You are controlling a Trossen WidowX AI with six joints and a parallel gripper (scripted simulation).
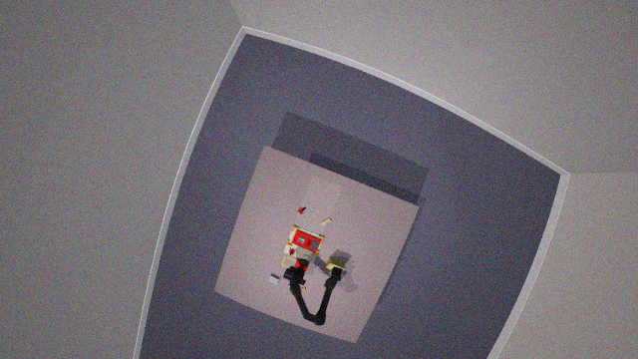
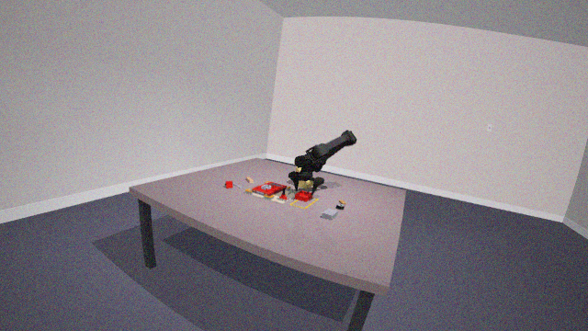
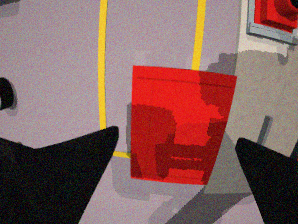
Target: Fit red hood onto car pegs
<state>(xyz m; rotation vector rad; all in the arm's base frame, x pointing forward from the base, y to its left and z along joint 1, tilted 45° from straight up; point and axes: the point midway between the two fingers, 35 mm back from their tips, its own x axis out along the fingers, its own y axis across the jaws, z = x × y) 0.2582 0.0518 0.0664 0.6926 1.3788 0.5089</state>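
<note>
Now: gripper tip 1 cm above the red hood. Also, from my gripper tip: black wheel: 3 cm ahead, 21 cm to the left, 2 cm below; then tan piece: 7 cm behind, 38 cm to the right, 2 cm below.
</note>
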